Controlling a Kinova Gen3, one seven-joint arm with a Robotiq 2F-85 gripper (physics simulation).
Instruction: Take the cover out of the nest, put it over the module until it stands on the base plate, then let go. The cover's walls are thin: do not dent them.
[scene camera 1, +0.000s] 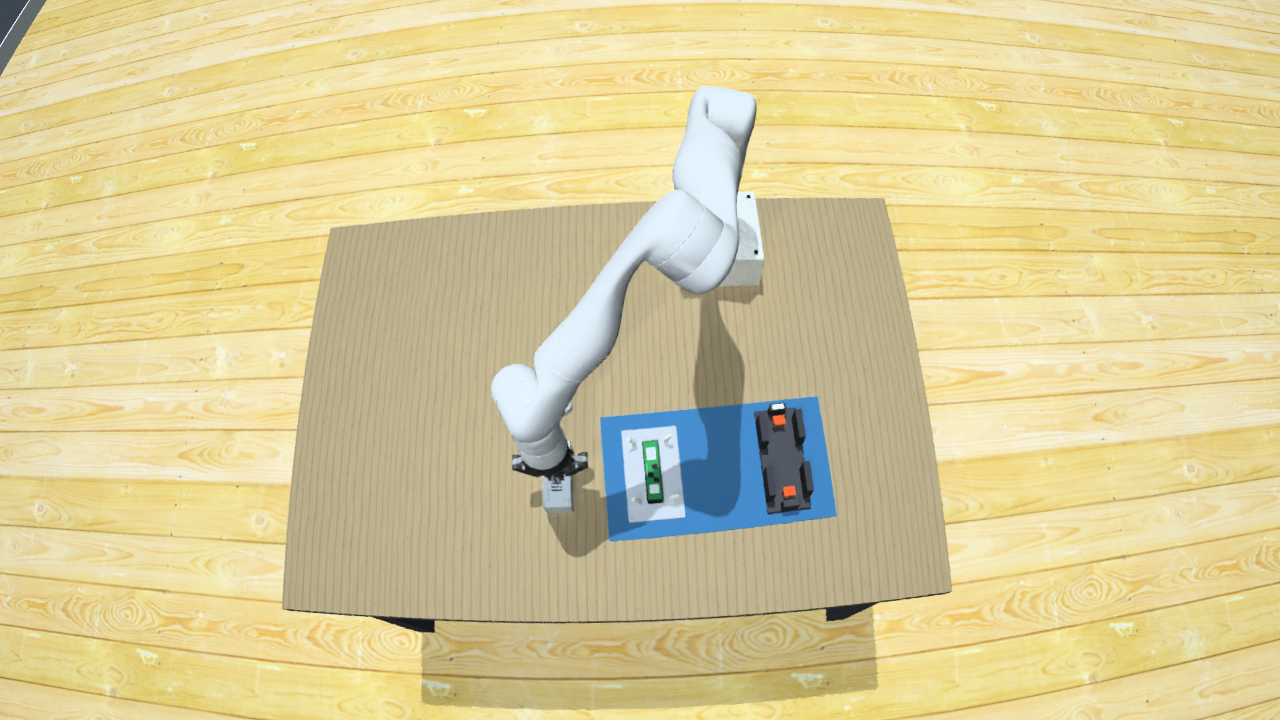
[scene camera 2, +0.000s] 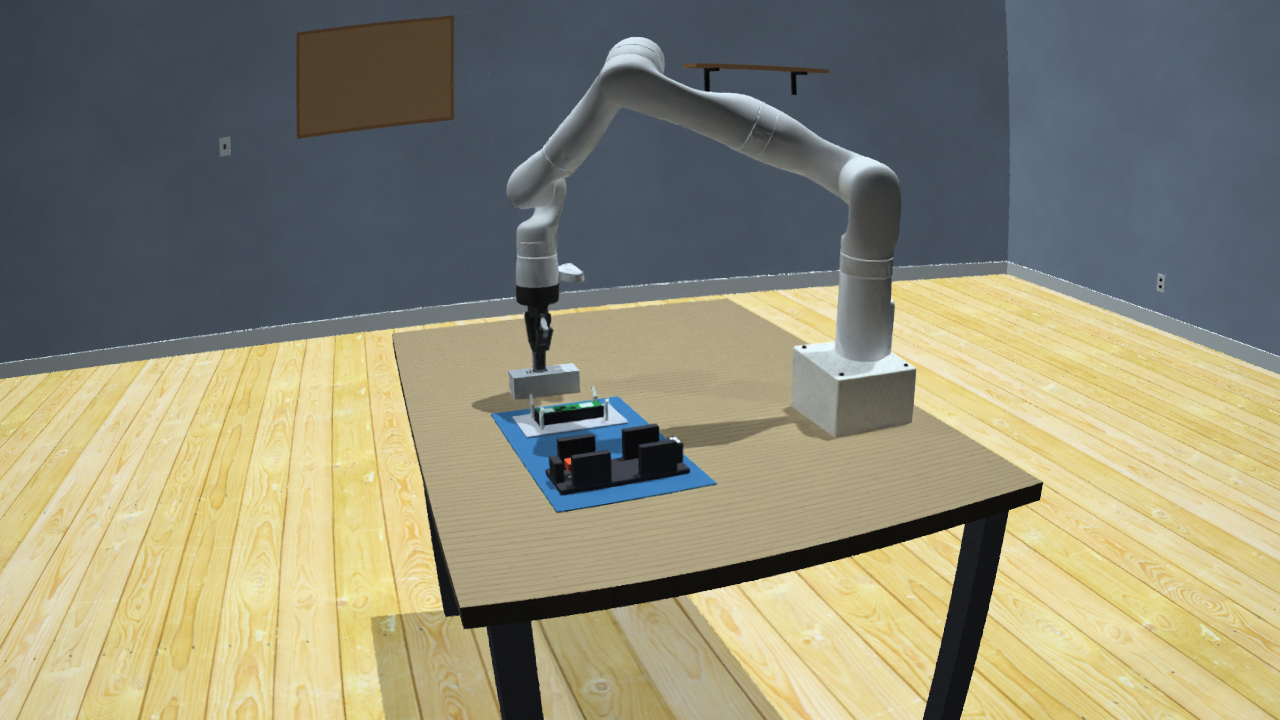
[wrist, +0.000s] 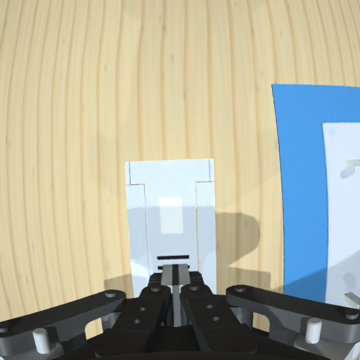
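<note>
The pale grey cover (scene camera 1: 557, 497) (scene camera 2: 544, 382) (wrist: 171, 215) appears to stand upright on the table, left of the blue mat, with slots on its top. My gripper (scene camera 1: 554, 474) (scene camera 2: 538, 367) (wrist: 175, 279) is shut, its fingertips together at or just above the cover's top. Nothing shows between them; contact with the top is unclear. The fingers hide the cover's near end in the wrist view. The module (scene camera 1: 652, 470) (scene camera 2: 572, 411), green-topped with a black body, is uncovered on the white base plate (scene camera 1: 635, 510) (scene camera 2: 528, 429) (wrist: 340, 225). The black nest (scene camera 1: 784, 461) (scene camera 2: 622, 471) holds no cover.
The blue mat (scene camera 1: 742, 501) (scene camera 2: 528, 447) (wrist: 300, 150) bears the base plate and nest. Several small posts stand around the module. Upright black blocks rise along the nest's sides, with orange pieces inside. The robot's base box (scene camera 1: 744, 268) (scene camera 2: 854, 389) stands farther back on the table (scene camera 1: 402, 402).
</note>
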